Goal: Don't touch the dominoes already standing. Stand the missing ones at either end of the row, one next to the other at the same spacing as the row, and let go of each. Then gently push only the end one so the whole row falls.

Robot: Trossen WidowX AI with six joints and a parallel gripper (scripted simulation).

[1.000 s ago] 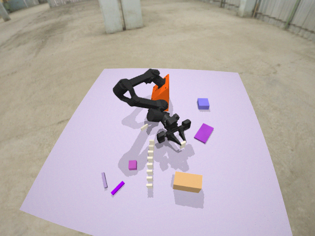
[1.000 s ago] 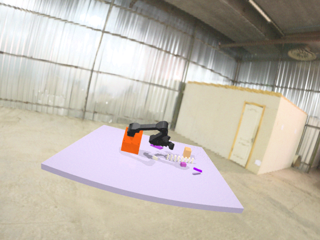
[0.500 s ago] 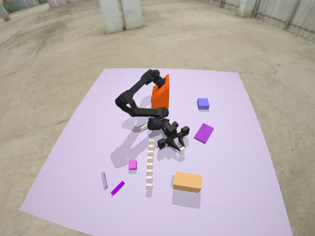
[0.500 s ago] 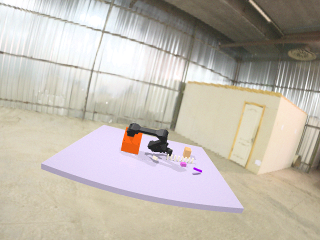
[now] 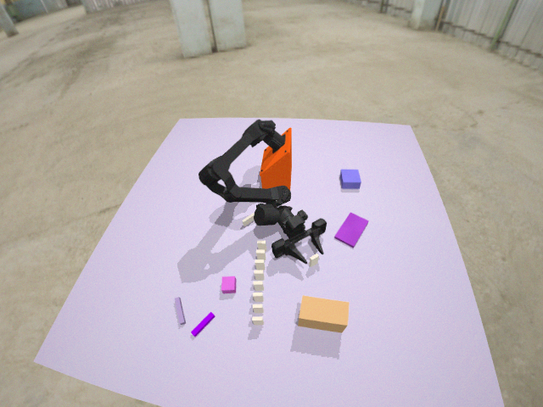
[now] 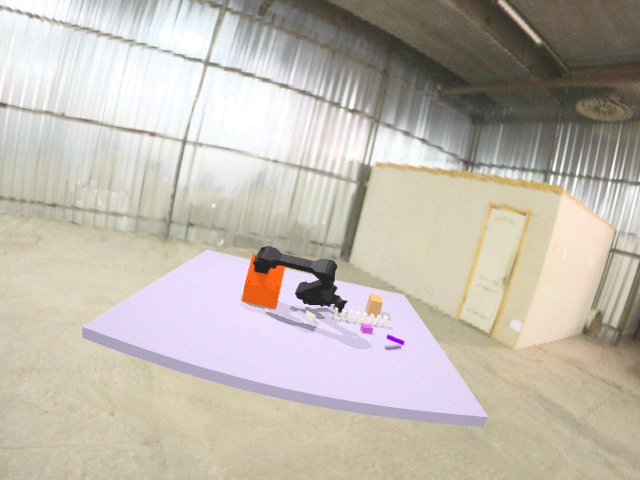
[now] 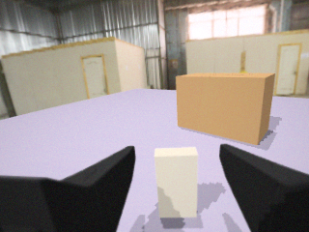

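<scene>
The tan box is 170 mm ahead of my gripper tip, 20 mm to the left of it and 10 mm below it. Round my gripper tip: purple slab: 140 mm behind, 130 mm to the left, 40 mm below; pink cube: 80 mm ahead, 250 mm to the right, 30 mm below; purple bar: 200 mm ahead, 310 mm to the right, 40 mm below.
</scene>
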